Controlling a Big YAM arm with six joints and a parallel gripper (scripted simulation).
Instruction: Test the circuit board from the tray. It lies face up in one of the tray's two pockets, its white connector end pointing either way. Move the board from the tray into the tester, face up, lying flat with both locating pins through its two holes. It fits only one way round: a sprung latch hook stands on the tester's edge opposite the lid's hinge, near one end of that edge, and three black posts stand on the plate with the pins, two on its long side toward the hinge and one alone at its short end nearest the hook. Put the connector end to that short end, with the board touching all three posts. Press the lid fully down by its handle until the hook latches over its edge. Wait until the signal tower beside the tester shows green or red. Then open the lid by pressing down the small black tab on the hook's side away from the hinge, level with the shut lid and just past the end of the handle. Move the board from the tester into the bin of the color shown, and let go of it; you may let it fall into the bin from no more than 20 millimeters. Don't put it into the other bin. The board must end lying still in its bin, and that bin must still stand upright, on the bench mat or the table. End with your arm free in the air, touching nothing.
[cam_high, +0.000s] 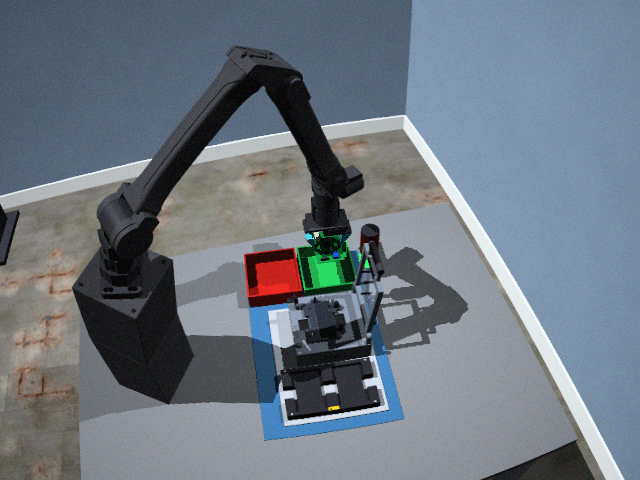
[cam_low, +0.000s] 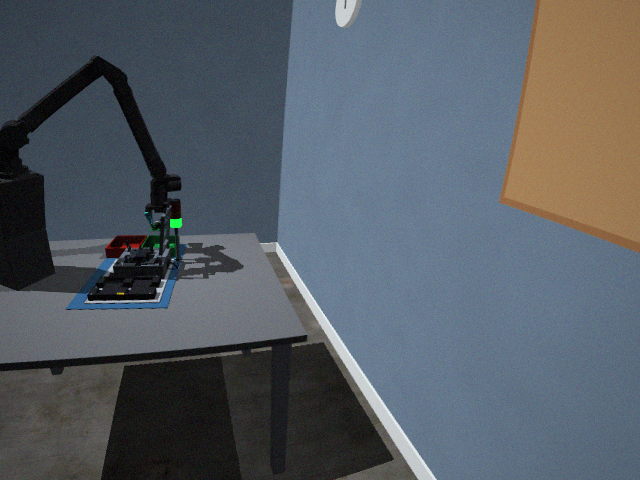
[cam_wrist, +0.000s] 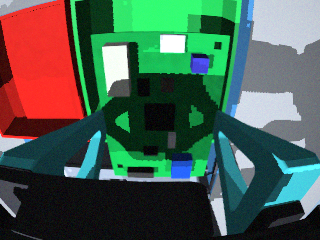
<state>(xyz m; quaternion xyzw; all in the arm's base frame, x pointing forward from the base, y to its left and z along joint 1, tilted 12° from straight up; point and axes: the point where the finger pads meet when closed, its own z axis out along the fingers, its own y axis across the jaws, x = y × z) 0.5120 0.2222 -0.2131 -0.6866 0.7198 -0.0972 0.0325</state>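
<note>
My hand is right at the green circuit board. Round my hand: red bin (150 mm behind, 110 mm below, 10 mm to the left); then black latch hook (140 mm to the right, 120 mm behind, 30 mm below); then green bin (110 mm below).
</note>
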